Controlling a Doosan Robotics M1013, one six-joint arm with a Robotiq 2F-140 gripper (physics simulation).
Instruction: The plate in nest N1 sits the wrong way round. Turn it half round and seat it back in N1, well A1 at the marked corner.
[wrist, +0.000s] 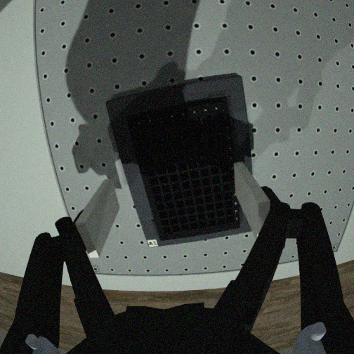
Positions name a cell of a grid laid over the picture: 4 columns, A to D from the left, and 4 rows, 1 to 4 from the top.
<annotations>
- my gripper: B3
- well plate: C2
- dark grey nest: C2
</annotations>
